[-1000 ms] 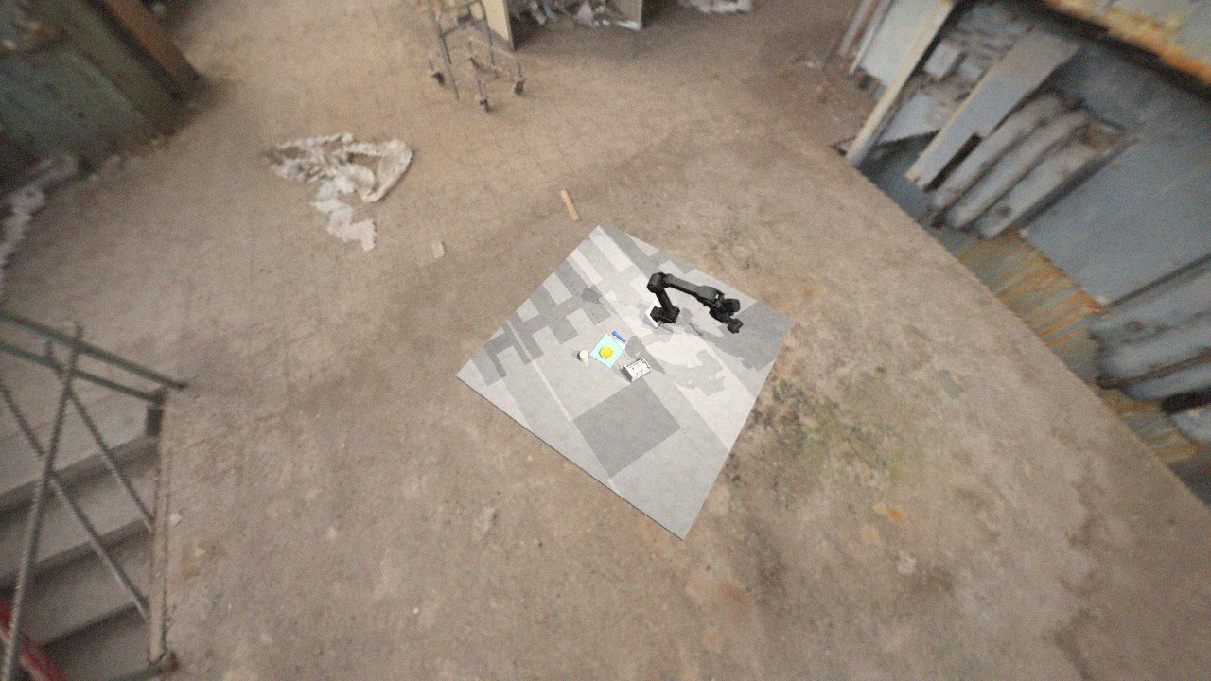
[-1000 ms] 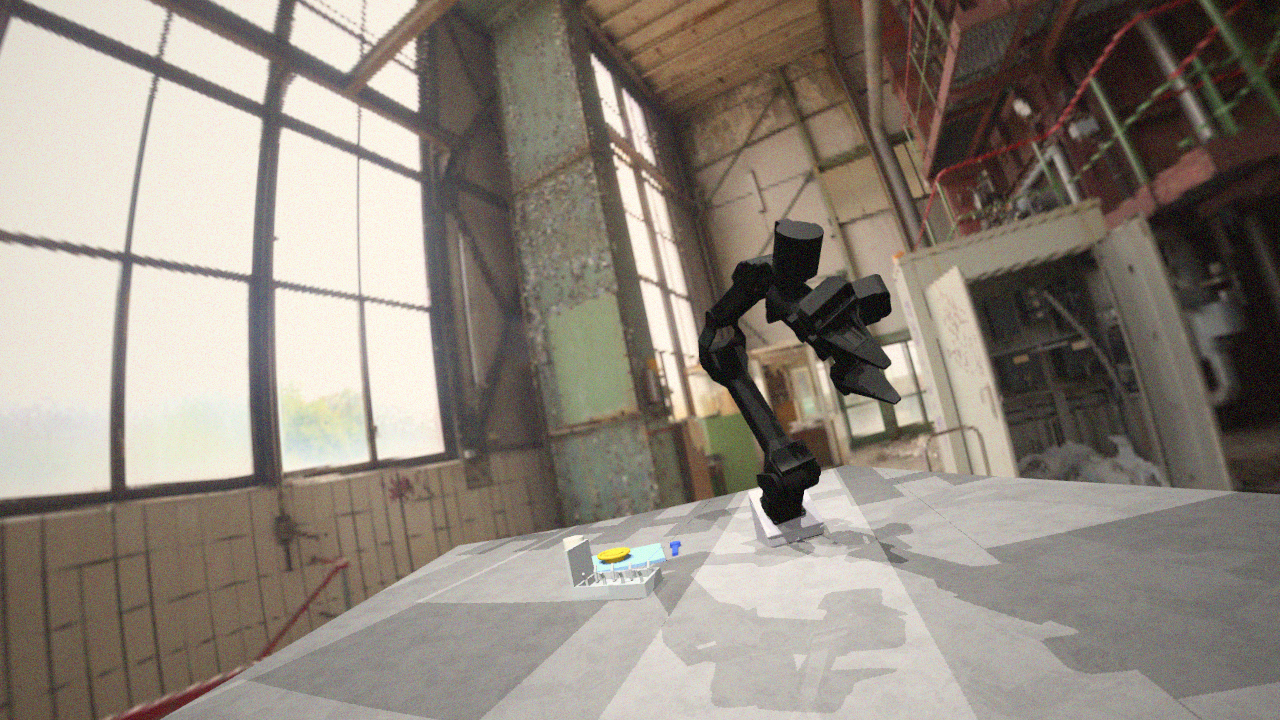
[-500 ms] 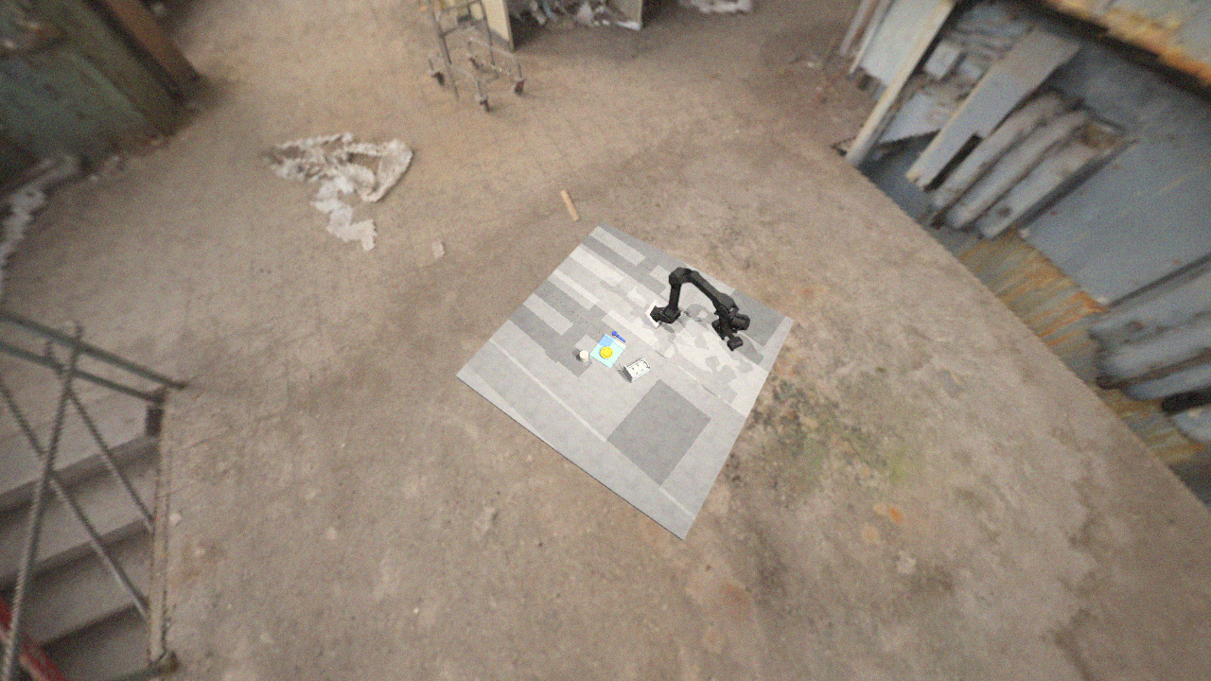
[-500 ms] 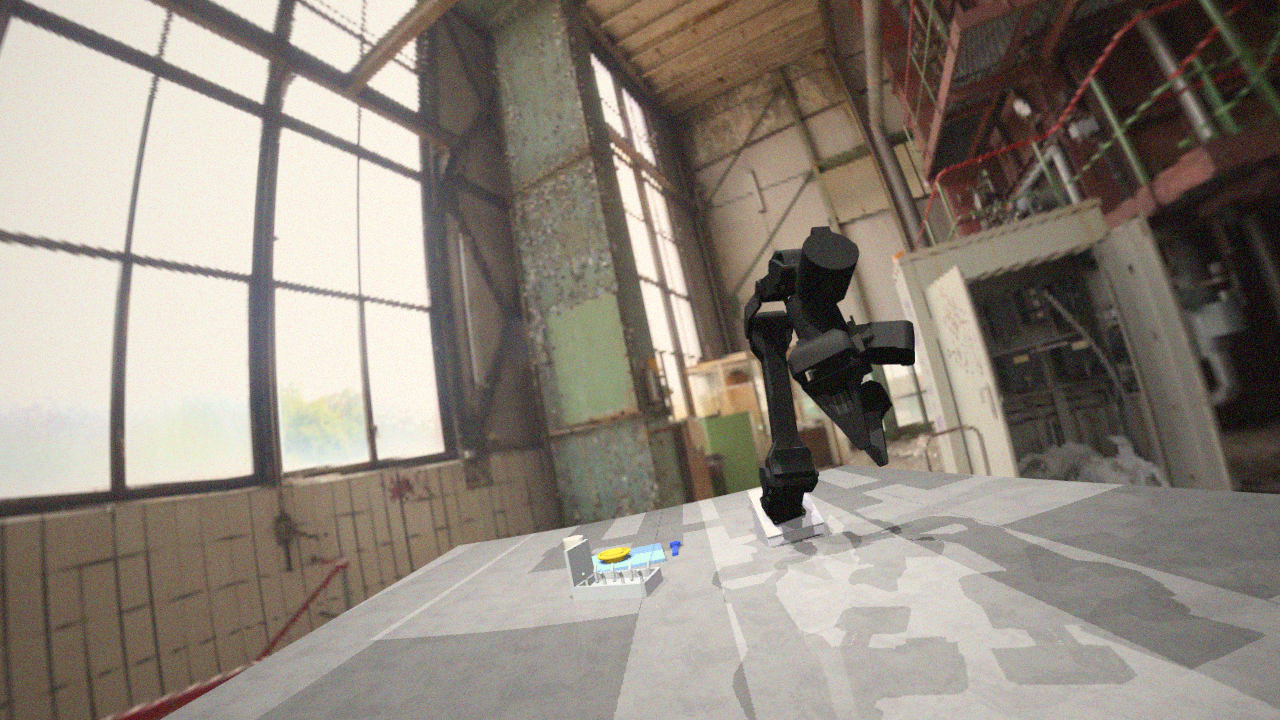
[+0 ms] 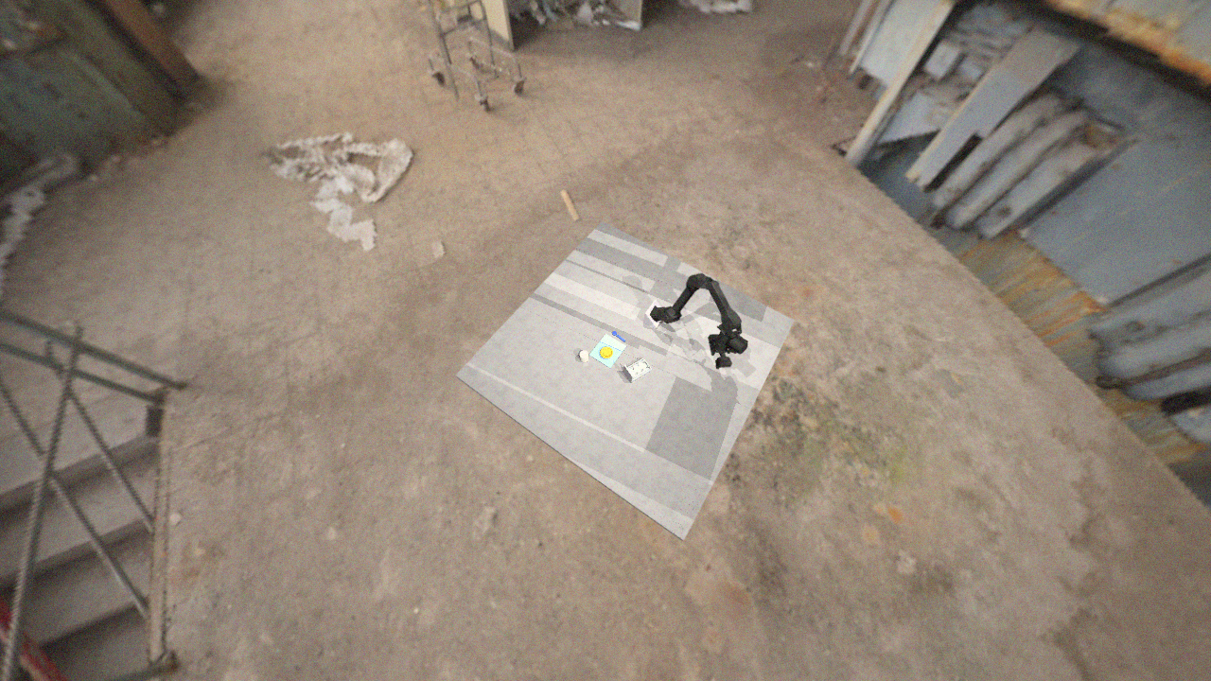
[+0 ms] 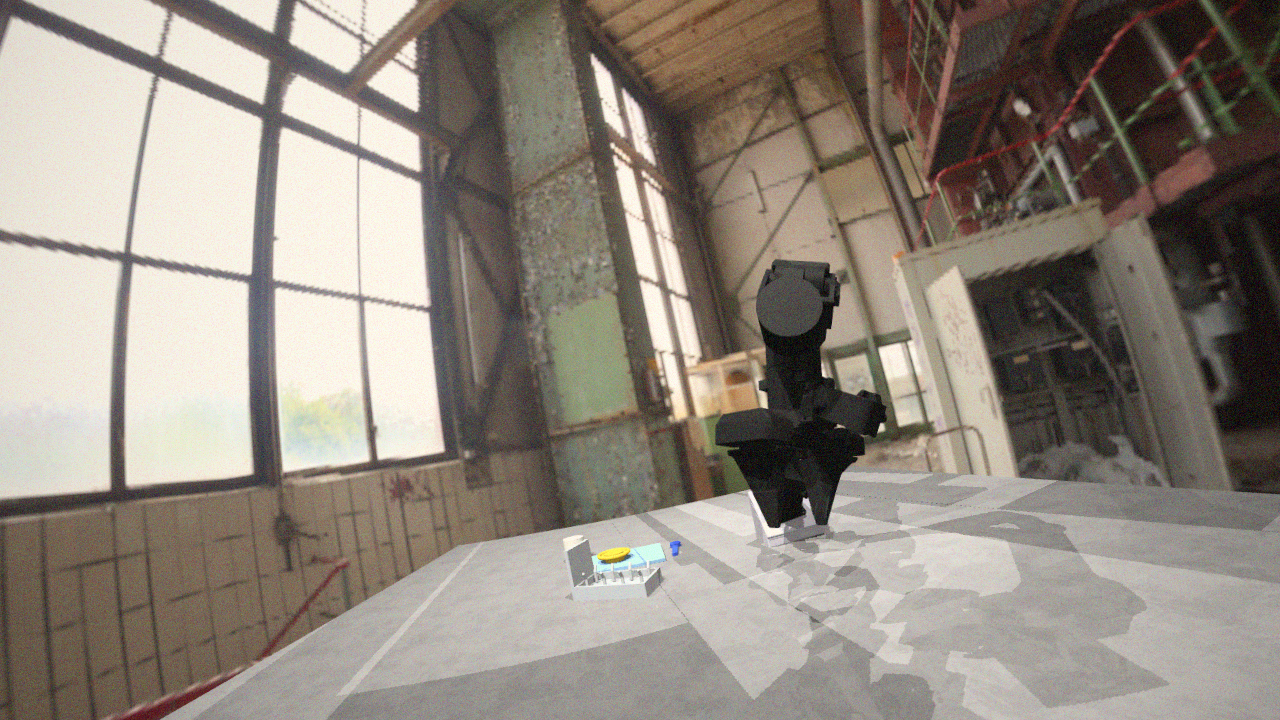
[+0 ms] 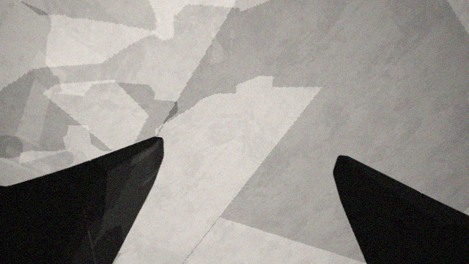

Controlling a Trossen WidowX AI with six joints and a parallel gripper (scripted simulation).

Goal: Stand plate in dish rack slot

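My gripper tip is now 18 cm short of the yellow plate, 49 cm to the left of it and 10 cm above it. Also, from my gripper tip: white cylinder 26 cm ahead, 58 cm to the right, 9 cm below; then dish rack 18 cm ahead, 31 cm to the right, 9 cm below; then blue object 6 cm ahead, 50 cm to the right, 11 cm below.
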